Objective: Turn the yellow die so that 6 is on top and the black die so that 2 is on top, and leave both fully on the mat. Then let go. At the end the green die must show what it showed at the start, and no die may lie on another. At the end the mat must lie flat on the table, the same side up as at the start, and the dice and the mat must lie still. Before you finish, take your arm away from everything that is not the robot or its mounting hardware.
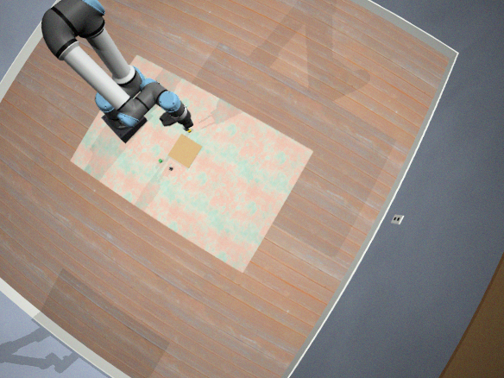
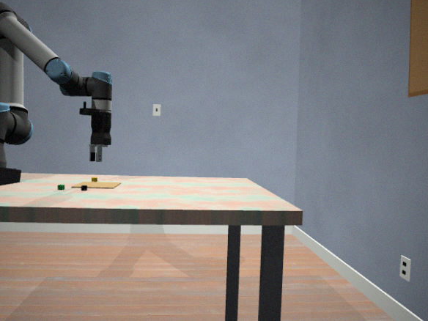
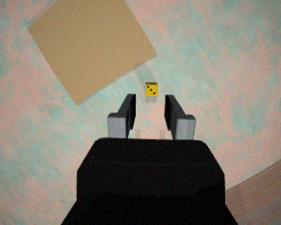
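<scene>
Now: hand 9 cm above the yellow die. Also, from my hand: black die 23 cm to the right, 9 cm below, 4 cm ahead; then tan mat 11 cm to the right, 9 cm below, 4 cm ahead; then green die 23 cm to the right, 9 cm below, 4 cm behind.
</scene>
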